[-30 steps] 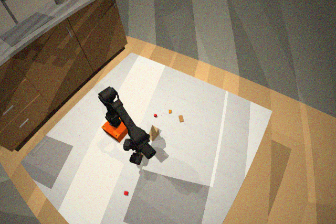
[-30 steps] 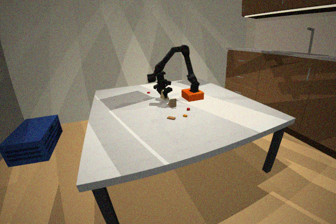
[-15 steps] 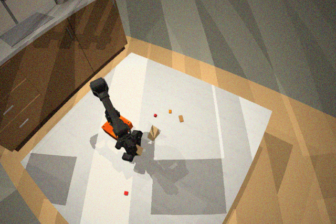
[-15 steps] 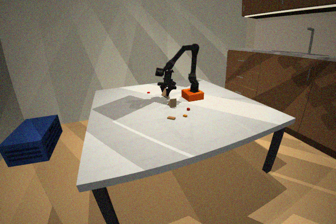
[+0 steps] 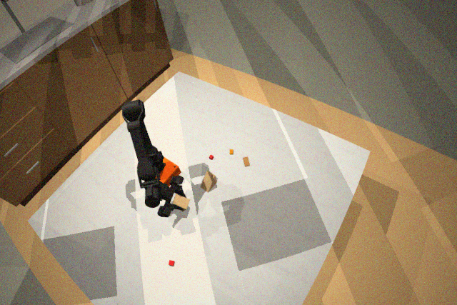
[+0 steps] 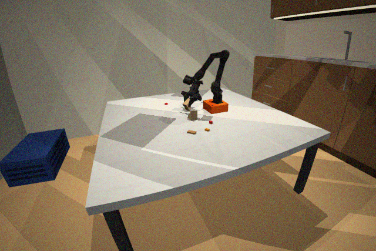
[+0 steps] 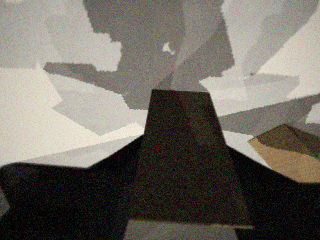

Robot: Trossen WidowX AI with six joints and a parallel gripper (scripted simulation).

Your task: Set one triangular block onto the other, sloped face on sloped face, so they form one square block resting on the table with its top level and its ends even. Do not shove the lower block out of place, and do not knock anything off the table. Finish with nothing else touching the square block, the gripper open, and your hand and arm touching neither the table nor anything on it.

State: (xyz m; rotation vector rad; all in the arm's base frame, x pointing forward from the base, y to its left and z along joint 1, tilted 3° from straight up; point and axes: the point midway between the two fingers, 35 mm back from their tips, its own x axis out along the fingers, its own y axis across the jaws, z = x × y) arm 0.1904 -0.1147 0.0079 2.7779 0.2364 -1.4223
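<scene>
Right now the triangular block is 1 cm above my gripper tip. From my gripper tip the other things lie so: flat tan piece: 16 cm ahead, 32 cm to the left, 4 cm below; orange cube: 7 cm ahead, 35 cm to the left, 4 cm below.
</scene>
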